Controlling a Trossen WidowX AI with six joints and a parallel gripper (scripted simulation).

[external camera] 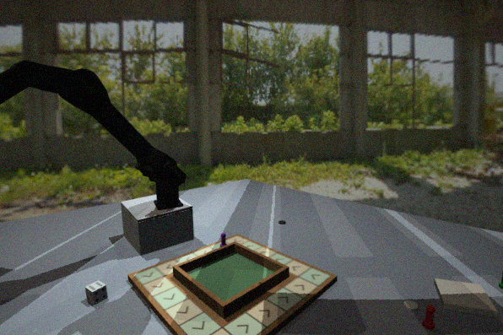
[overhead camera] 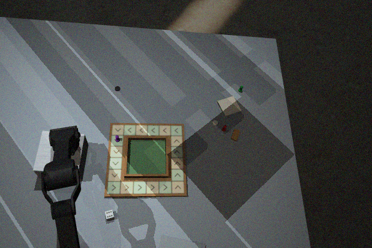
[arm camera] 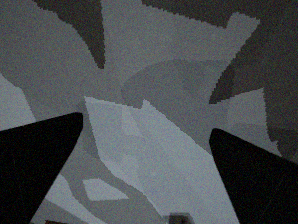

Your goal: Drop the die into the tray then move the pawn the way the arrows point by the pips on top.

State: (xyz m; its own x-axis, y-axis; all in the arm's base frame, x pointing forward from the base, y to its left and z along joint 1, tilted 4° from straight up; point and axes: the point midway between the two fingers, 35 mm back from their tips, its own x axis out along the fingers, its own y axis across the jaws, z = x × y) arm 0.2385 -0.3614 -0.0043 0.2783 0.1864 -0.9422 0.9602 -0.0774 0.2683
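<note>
My gripper tip is now 5 cm past the white die, 18 cm to the right of it and 2 cm above it. The rest, counted from my gripper tip: red pawn: 29 cm ahead, 60 cm to the left, 2 cm below; then green dice tray: 2 cm ahead, 40 cm to the left, 3 cm below; then purple pawn: 10 cm behind, 45 cm to the left, 1 cm below.
</note>
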